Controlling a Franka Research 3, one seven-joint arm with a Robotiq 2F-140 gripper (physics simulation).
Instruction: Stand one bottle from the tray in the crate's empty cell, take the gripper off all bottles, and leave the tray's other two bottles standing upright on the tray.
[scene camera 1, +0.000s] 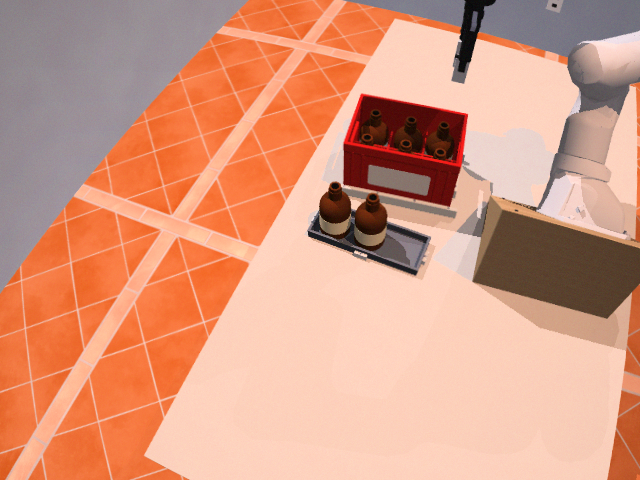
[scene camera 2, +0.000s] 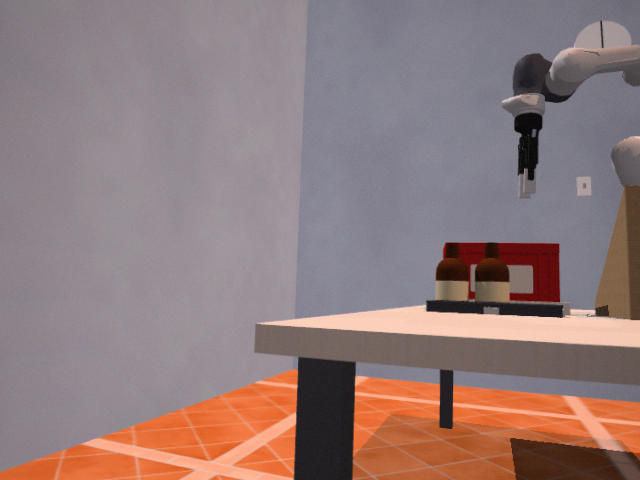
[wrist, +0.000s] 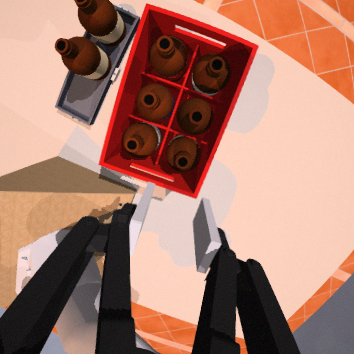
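Observation:
The red crate (scene camera 1: 444, 186) (scene camera 2: 547, 273) (wrist: 230, 90) has a brown bottle in every cell seen in the wrist view. The bottle (scene camera 1: 440, 142) (wrist: 183, 152) in its lower right cell in that view stands upright, its lower part hidden. Two brown bottles with cream labels, one (scene camera 1: 334, 211) (scene camera 2: 451, 284) (wrist: 102, 22) at the tray's end and one (scene camera 1: 370, 227) (scene camera 2: 492, 284) (wrist: 87, 57) mid-tray, stand upright on the dark tray (scene camera 1: 413, 248) (scene camera 2: 537, 310) (wrist: 80, 97). My gripper (scene camera 1: 459, 74) (scene camera 2: 526, 192) (wrist: 174, 202) is partly open and empty, above crate height and apart from all bottles.
The tray's third place, at its right end in the first scene view, holds no bottle. A wooden block (scene camera 1: 558, 258) (scene camera 2: 617, 273) stands right of the crate and tray, by the arm's base. The table (scene camera 1: 361, 361) (scene camera 2: 413, 330) carries them all.

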